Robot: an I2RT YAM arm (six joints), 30 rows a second.
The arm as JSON. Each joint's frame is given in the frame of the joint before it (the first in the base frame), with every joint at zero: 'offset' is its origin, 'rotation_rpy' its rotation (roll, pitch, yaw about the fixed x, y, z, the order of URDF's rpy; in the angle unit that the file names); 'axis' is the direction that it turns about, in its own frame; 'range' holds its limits. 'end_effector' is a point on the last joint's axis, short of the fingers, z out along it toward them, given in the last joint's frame.
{
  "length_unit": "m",
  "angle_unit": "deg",
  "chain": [
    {
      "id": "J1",
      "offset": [
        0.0,
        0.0,
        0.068
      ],
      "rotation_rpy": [
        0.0,
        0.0,
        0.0
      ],
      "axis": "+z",
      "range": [
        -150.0,
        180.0
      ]
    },
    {
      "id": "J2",
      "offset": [
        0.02,
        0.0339,
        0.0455
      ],
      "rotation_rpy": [
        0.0,
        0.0,
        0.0
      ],
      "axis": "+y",
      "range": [
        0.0,
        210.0
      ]
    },
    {
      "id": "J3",
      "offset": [
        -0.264,
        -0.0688,
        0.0
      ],
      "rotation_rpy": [
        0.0,
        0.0,
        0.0
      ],
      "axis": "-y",
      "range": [
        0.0,
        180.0
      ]
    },
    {
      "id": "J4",
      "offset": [
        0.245,
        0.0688,
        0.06
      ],
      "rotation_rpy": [
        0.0,
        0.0,
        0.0
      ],
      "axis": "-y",
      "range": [
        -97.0,
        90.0
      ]
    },
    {
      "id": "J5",
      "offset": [
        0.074,
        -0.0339,
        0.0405
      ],
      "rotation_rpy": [
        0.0,
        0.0,
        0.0
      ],
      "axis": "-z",
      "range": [
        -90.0,
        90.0
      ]
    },
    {
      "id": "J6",
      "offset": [
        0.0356,
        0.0,
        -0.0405
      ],
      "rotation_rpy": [
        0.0,
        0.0,
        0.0
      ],
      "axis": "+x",
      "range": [
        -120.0,
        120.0
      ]
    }
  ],
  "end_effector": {
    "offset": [
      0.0,
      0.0,
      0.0
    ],
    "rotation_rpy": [
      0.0,
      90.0,
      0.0
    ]
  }
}
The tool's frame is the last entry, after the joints.
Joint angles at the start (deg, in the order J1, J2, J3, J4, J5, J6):
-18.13, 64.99, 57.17, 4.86, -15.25, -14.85
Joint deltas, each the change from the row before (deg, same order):
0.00, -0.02, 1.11, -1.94, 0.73, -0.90
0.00, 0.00, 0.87, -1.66, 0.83, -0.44
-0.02, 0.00, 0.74, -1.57, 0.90, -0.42
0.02, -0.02, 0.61, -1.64, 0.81, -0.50
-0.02, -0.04, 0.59, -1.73, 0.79, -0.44
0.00, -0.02, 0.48, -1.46, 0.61, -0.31
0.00, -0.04, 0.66, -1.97, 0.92, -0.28
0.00, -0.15, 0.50, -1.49, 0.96, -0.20
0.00, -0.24, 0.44, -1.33, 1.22, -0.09
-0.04, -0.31, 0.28, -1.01, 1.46, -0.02
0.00, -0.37, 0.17, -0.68, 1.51, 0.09
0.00, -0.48, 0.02, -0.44, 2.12, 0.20
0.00, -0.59, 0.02, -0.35, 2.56, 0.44
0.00, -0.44, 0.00, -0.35, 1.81, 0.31
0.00, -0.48, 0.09, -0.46, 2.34, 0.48
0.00, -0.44, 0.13, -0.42, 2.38, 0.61
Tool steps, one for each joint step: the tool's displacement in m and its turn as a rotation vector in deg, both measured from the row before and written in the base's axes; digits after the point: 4 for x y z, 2 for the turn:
-0.0007, -0.0002, 0.0034, -0.69, 0.83, -0.68
-0.0006, -0.0003, 0.0023, -0.25, 0.80, -0.80
-0.0007, -0.0005, 0.0016, -0.23, 0.85, -0.88
-0.0007, -0.0002, 0.0008, -0.26, 1.04, -0.74
-0.0009, -0.0003, 0.0006, -0.18, 1.12, -0.75
-0.0007, -0.0001, 0.0003, -0.09, 0.98, -0.56
-0.0012, -0.0002, 0.0005, -0.02, 1.29, -0.86
-0.0015, -0.0001, 0.0009, -0.09, 0.88, -0.91
-0.0019, -0.0002, 0.0012, -0.10, 0.70, -1.18
-0.0022, -0.0004, 0.0011, -0.16, 0.49, -1.47
-0.0022, -0.0002, 0.0013, -0.16, 0.21, -1.50
-0.0027, -0.0005, 0.0012, -0.24, 0.03, -2.12
-0.0033, -0.0006, 0.0018, -0.16, -0.21, -2.60
-0.0025, -0.0004, 0.0011, -0.08, -0.07, -1.84
-0.0030, -0.0005, 0.0016, -0.03, -0.13, -2.39
-0.0029, -0.0006, 0.0018, 0.06, -0.24, -2.45

